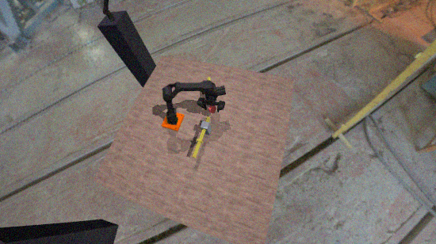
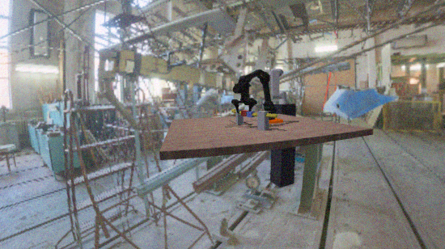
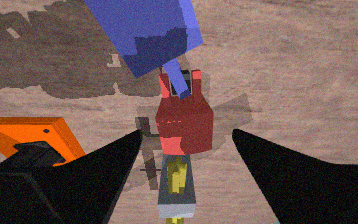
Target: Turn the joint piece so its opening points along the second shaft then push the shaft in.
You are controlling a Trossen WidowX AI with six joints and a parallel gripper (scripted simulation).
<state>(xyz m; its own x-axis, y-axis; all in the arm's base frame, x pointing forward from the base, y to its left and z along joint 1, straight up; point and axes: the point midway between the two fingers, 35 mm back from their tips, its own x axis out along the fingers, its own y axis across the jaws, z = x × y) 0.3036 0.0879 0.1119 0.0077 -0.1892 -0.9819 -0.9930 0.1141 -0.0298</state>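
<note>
Now: gripper tip 2 cm to the right of the red joint piece.
</note>
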